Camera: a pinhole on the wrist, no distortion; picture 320 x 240 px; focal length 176.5 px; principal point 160.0 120.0 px. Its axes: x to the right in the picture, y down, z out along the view. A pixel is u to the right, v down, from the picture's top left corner.
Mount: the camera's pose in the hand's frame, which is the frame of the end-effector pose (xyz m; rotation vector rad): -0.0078 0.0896 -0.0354 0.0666 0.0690 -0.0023
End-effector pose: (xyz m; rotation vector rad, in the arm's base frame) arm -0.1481 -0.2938 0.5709 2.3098 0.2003 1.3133
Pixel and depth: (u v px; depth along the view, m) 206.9 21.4 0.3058
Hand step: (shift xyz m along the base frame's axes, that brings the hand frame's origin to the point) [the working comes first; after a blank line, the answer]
In the camera's frame: 0.0813 -0.1708 0.3058

0.2721 0.0388 -0.0834
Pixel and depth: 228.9 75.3 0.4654
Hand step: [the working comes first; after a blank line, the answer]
In the camera's frame: 0.1817 -0.1179 0.4654

0.4577 -0.0103 -0.0444
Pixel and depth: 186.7 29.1 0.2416
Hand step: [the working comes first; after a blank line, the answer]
In the camera's frame: 0.0365 -0.1244 0.2416

0.1924 -0.0037 -0.0726
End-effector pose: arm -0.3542 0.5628 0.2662 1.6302 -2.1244 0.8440
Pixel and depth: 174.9 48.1 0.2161
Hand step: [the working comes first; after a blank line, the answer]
In the camera's frame: 0.0182 -0.0880 0.2161

0.0206 -0.1301 -0.1149
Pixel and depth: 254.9 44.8 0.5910
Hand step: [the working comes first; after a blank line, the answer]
In the camera's frame: 0.3178 -0.2518 0.5910

0.1377 -0.6228 -0.1400
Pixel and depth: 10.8 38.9 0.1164
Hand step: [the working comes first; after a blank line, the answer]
In the camera's frame: -0.0984 -0.0535 0.1164

0.0089 0.0261 -0.1292
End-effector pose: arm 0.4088 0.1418 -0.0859 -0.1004 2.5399 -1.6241
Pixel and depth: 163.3 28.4 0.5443
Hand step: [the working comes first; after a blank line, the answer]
In the camera's frame: 0.0102 -0.2825 0.5443

0.0278 -0.5385 0.0027
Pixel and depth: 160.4 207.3 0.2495
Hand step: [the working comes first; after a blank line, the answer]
In the camera's frame: 0.0006 0.1234 0.2495

0.0230 -0.1176 -0.2704
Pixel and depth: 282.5 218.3 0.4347
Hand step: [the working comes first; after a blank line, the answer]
In the camera's frame: 0.3017 0.2421 0.4347

-0.2622 -0.2658 -0.4595
